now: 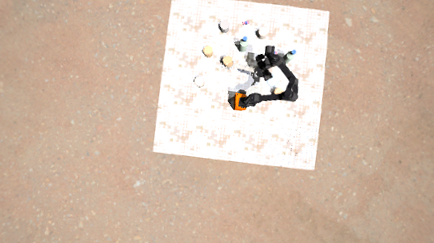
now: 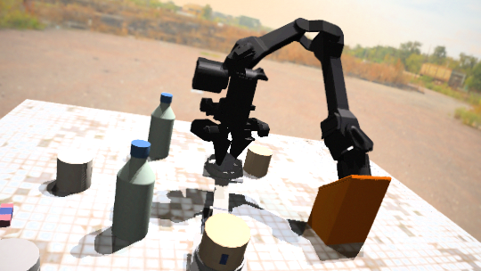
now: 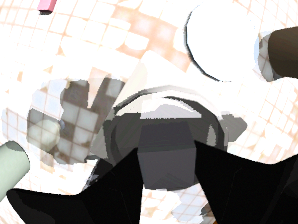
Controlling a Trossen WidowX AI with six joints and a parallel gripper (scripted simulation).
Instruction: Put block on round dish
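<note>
The balance beam lies 20 mm ahead of my gripper tip, 120 mm to the left of it and 40 mm below it.
</note>
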